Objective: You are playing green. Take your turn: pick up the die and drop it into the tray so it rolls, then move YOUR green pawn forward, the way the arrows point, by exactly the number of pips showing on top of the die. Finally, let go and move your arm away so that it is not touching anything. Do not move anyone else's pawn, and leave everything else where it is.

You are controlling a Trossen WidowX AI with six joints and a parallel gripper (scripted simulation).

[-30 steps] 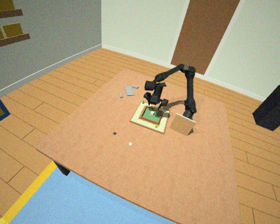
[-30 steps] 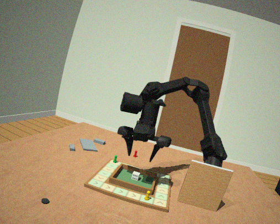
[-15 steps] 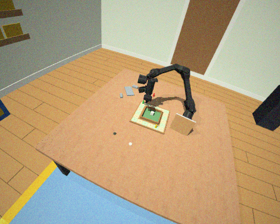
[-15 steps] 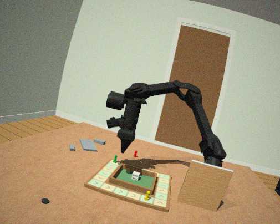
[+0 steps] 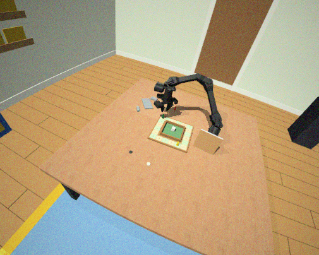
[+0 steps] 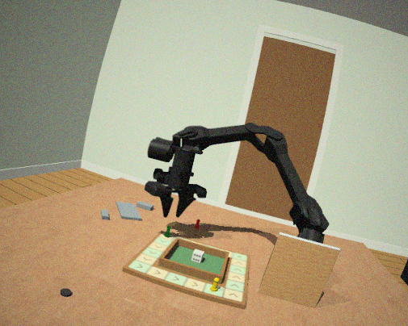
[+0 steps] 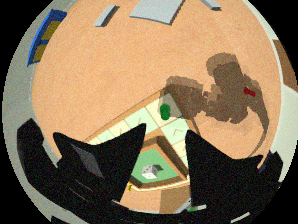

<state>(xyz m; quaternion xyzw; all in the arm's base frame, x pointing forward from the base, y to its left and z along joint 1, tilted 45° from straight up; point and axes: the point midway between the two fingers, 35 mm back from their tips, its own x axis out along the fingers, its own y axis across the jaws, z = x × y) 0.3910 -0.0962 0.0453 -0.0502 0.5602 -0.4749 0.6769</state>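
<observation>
Right now the green pawn is 50 mm below my gripper tip. From my gripper tip the other things lie so: red pawn: 50 mm behind, 180 mm to the right, 60 mm below; then yellow pawn: 200 mm behind, 220 mm to the left, 50 mm below; then white die: 120 mm behind, 90 mm to the left, 50 mm below.
</observation>
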